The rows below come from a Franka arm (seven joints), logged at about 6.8 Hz.
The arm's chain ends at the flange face. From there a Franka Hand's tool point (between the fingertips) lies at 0.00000 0.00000 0.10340 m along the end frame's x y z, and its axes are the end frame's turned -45 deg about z.
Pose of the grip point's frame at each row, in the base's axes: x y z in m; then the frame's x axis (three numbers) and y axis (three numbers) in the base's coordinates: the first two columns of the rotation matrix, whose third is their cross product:
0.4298, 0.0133, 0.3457, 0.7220, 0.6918, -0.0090, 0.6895, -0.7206, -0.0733
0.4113, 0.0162, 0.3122, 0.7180, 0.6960, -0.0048, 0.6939, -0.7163, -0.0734
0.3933, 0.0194, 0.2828, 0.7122, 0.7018, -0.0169, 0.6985, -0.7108, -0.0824
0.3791, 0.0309, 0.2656, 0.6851, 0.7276, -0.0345, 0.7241, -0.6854, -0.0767
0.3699, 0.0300, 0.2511, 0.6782, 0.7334, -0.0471, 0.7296, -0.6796, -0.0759
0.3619, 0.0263, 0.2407, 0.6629, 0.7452, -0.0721, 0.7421, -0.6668, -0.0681
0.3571, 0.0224, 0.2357, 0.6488, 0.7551, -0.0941, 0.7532, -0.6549, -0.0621
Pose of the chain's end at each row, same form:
0.4357, 0.0085, 0.4488, 0.9981, -0.0204, -0.0582, -0.0230, -0.9987, -0.0455
0.4169, 0.0111, 0.4153, 0.9984, -0.0144, -0.0553, -0.0170, -0.9986, -0.0485
0.4005, 0.0146, 0.3858, 0.9975, -0.0064, -0.0702, -0.0097, -0.9989, -0.0463
0.3873, 0.0280, 0.3686, 0.9965, 0.0298, -0.0786, 0.0276, -0.9991, -0.0298
0.3790, 0.0282, 0.3541, 0.9955, 0.0380, -0.0870, 0.0363, -0.9991, -0.0204
0.3721, 0.0272, 0.3436, 0.9935, 0.0554, -0.0991, 0.0560, -0.9984, 0.0028
0.3683, 0.0256, 0.3384, 0.9914, 0.0709, -0.1105, 0.0738, -0.9970, 0.0226

